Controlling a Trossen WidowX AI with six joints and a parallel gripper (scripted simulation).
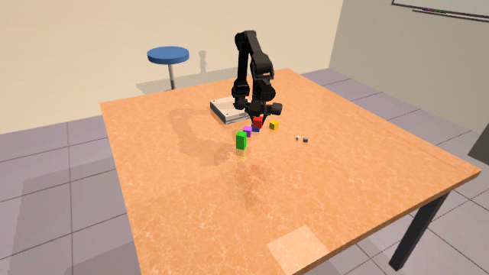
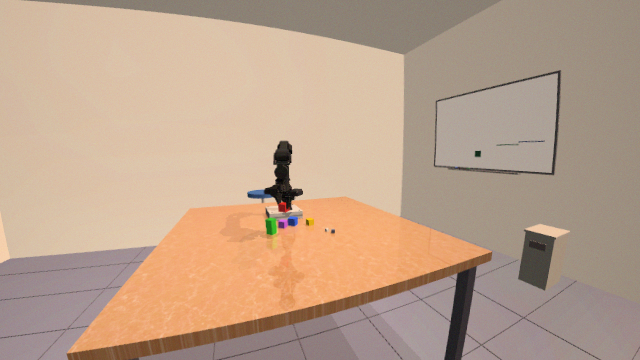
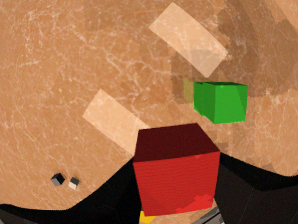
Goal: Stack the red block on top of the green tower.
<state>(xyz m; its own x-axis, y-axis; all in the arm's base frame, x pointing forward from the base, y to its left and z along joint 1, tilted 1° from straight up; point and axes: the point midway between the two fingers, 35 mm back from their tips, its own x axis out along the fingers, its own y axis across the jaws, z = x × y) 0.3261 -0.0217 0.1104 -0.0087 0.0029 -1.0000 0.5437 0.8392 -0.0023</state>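
My gripper tip is now 11 cm past the purple block, 1 cm to the left of it and 11 cm above it. Round my gripper tip: red block: 1 cm above; blue block: 15 cm behind, 5 cm to the left, 11 cm below; yellow block: 14 cm behind, 14 cm to the left, 11 cm below.
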